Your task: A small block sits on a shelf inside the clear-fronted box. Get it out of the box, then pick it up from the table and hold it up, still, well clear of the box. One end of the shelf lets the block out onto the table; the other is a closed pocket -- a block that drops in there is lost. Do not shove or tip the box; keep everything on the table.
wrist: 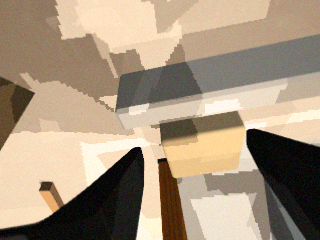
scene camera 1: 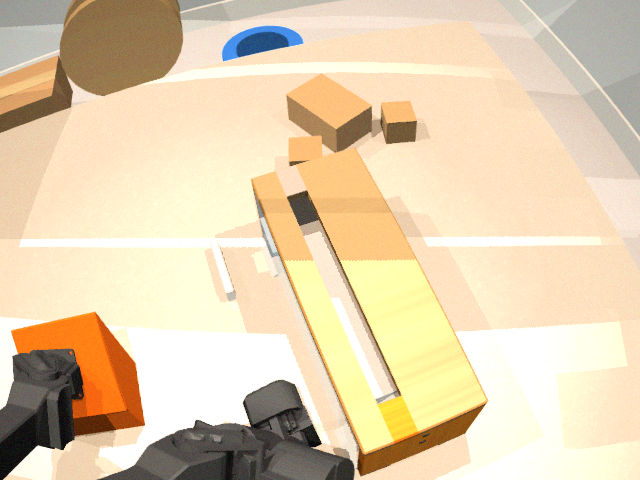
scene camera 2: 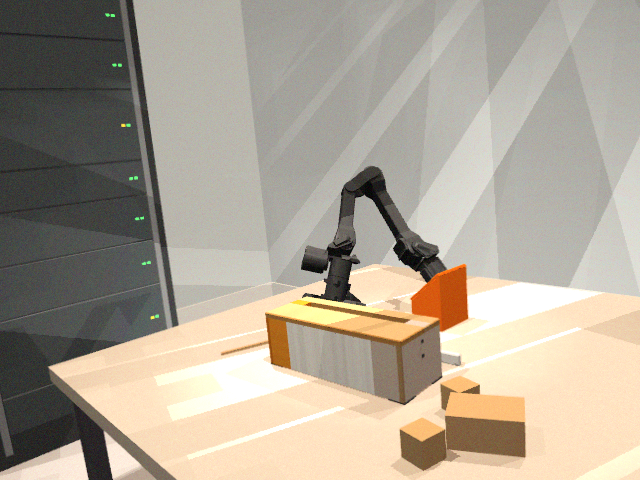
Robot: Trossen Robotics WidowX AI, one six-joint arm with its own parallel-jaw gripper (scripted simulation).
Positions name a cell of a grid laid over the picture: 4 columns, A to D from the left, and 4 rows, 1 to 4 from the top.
Labels:
long wooden box: wrist D2; scene camera 1 C4; scene camera 2 C3

